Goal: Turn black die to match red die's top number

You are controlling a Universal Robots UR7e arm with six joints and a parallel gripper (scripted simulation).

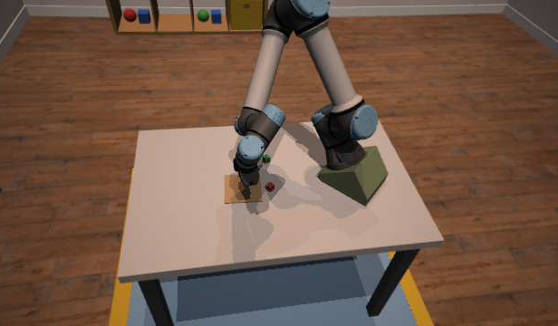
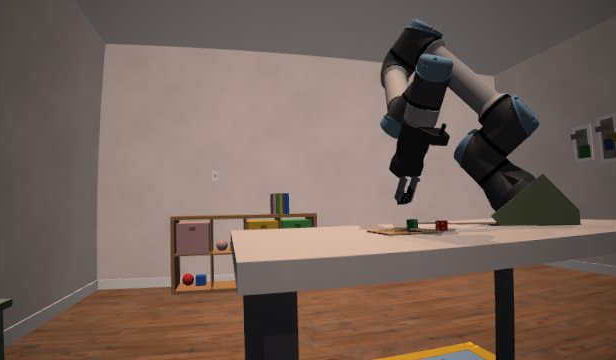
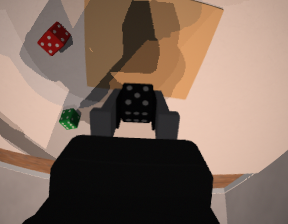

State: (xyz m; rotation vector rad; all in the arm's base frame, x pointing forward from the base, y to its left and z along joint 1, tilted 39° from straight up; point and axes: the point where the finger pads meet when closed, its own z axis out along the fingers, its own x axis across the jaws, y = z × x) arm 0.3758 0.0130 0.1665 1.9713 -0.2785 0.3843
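My hand is 10 mm to the left of the black die and 10 mm above it. Round my hand: red die: 90 mm behind, 80 mm below, 40 mm to the left; green die: 150 mm behind, 110 mm to the right, 80 mm below; tan mat: 90 mm below, 10 mm to the right.
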